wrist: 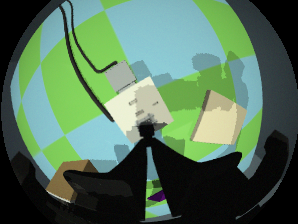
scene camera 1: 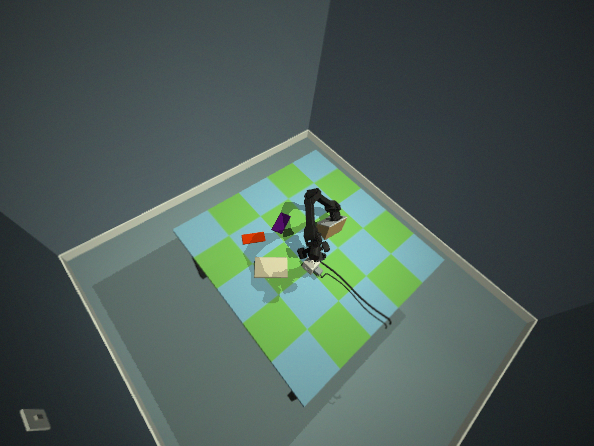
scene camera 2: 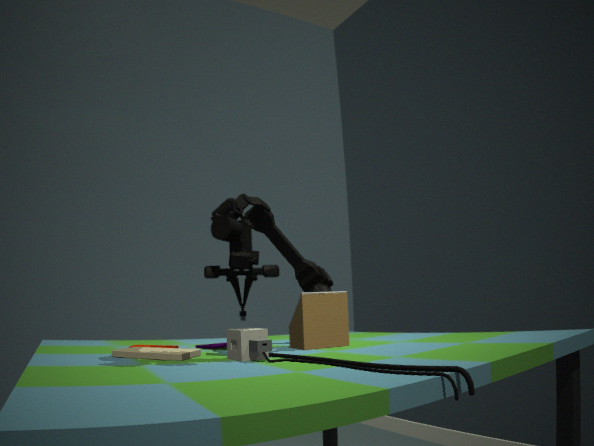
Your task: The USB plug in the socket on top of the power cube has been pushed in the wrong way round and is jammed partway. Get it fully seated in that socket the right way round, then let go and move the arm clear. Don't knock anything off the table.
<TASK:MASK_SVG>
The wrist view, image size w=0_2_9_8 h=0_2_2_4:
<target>my gripper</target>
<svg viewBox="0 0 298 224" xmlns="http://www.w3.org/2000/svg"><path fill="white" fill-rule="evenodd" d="M290 151L287 136L274 129L263 147L266 155L263 156L254 176L247 180L237 168L242 159L242 152L235 151L218 159L197 163L196 160L181 156L180 153L173 151L173 148L152 137L150 141L154 168L160 177L165 200L168 202L172 217L181 216L154 222L141 222L145 221L148 169L145 139L137 141L136 147L124 157L124 161L110 172L78 172L76 169L65 171L65 181L77 193L74 209L48 194L36 179L36 168L23 153L16 153L11 165L24 192L52 224L249 224L270 201L267 200L262 206L257 205L281 180Z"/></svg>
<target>cream slab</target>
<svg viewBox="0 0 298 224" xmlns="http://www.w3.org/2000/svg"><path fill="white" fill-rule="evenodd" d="M206 89L208 92L206 92L205 101L202 103L202 109L190 139L196 141L196 143L201 141L201 143L234 145L239 131L242 129L247 111L241 105L234 103L234 101L227 99L227 97L220 95L220 93L214 92L212 89Z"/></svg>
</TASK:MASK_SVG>
